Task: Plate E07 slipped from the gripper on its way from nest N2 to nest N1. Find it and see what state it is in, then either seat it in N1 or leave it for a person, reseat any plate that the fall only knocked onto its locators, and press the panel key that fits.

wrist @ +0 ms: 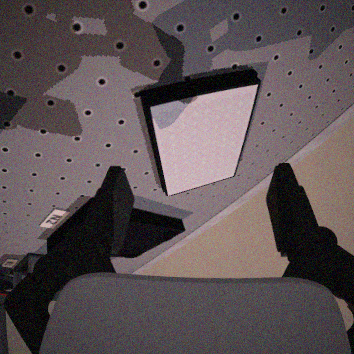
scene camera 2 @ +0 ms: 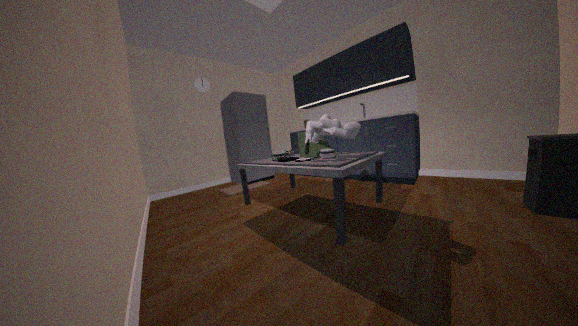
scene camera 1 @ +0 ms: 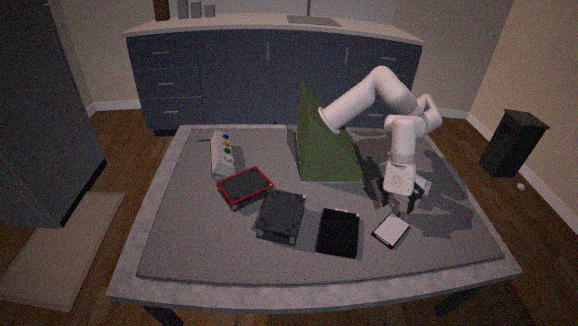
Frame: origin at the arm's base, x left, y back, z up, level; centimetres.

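Seen in the pictures: gripper, fingertip midpoint: [wrist: 198, 181] [scene camera 2: 306, 152] [scene camera 1: 396, 208]; arm's base, link origin: [scene camera 2: 313, 139] [scene camera 1: 328, 121].
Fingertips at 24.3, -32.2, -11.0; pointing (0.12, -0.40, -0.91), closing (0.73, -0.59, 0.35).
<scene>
Offsets run from my fingertips to a thing's top centre, as dx, dy, dz. "spot": to the spot under its first point. Level surfaces: height alone.
A flat rectangular piece with a pale top and black sides {spot: -1.2, -5.3, -4.9} [scene camera 1: 391, 230] [wrist: 205, 140] lies on the perforated mat; no E07 mark is readable on it. My gripper [scene camera 1: 398, 206] [wrist: 198, 181] is wide open and empty, above and behind this piece in the first scene view. The black tray-like nest {-19.1, -7.0, -3.6} [scene camera 1: 338, 232] to its left has an N2 label {spot: -17.6, +2.5, -6.1} [wrist: 54, 218]. Further left are a dark grey raised unit {-37.4, -4.2, +0.5} [scene camera 1: 281, 212] and a red-rimmed dark unit {-51.6, +7.3, -1.7} [scene camera 1: 245, 185]. A small N1 label {spot: -35.8, +5.2, -6.1} [wrist: 10, 262] shows at the wrist view's left edge. The panel {-64.7, +23.1, +2.1} [scene camera 1: 216, 155] has blue, yellow, green and white keys.
A green wedge-shaped mount [scene camera 1: 327, 155] carries the arm at the table's back. A pale object {spot: +14.9, +13.8, -0.8} [scene camera 1: 423, 185] is partly hidden behind the gripper. The perforated mat {dz -6.3} [scene camera 1: 200, 250] covers most of the table {dz -7.6} [scene camera 2: 295, 167]. A dark bin [scene camera 1: 513, 142] stands on the floor at the right.
</scene>
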